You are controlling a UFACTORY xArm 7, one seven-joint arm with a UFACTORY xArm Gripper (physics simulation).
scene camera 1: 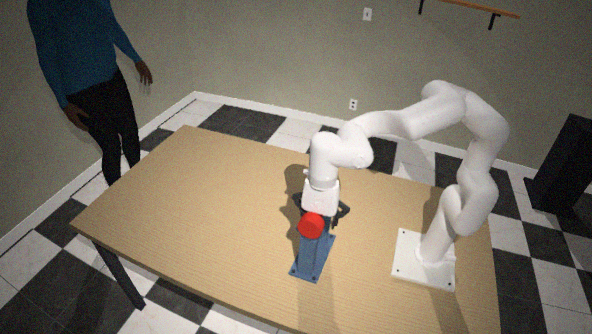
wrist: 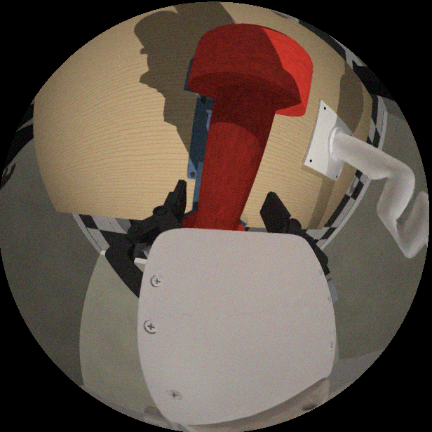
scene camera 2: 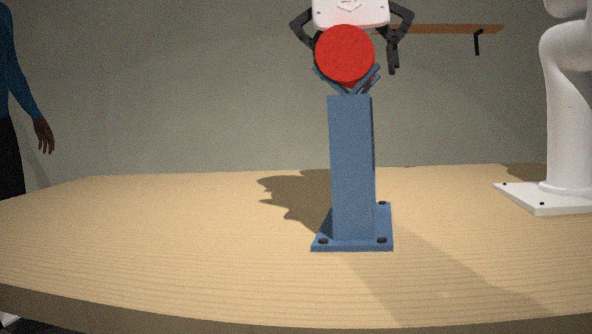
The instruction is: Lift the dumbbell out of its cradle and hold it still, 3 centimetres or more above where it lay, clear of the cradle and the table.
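Where they show: arm's base, origin of the base link: (scene camera 1: 430,254) (scene camera 2: 569,189).
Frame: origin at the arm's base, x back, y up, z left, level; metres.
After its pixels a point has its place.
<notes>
The red dumbbell (scene camera 1: 311,225) @[x -0.406, y 0.247, z 0.239 m] (scene camera 2: 345,52) @[x -0.410, y 0.225, z 0.239 m] (wrist: 232,145) lies level in the V-shaped top of the blue cradle (scene camera 1: 311,260) @[x -0.393, y 0.084, z 0.236 m] (scene camera 2: 351,165) @[x -0.411, y 0.092, z 0.236 m] (wrist: 200,132), which stands on the table. My gripper (scene camera 1: 319,220) @[x -0.400, y 0.200, z 0.177 m] (scene camera 2: 356,65) @[x -0.400, y 0.200, z 0.177 m] (wrist: 227,196) is open and points down over the dumbbell. In the wrist view one finger is on each side of the handle, with a gap on both sides. The far head is mostly hidden under the gripper body there. In scene camera 2 the near head hides the left fingertip; the right fingertip hangs beside the cradle's V top.
The wooden table (scene camera 1: 200,190) @[x -0.967, y -0.010, z 0.027 m] (scene camera 2: 150,250) @[x -0.674, y -0.009, z 0.281 m] (wrist: 100,125) carries the arm's white base plate (scene camera 1: 405,260) @[x -0.090, y 0.002, z 0.059 m] (scene camera 2: 520,197) @[x -0.127, y 0.002, z 0.055 m] (wrist: 316,135) to the right of the cradle. A person (scene camera 1: 80,50) (scene camera 2: 10,95) stands beyond the table's left end. A wall shelf (scene camera 1: 480,7) (scene camera 2: 450,28) is at the back.
</notes>
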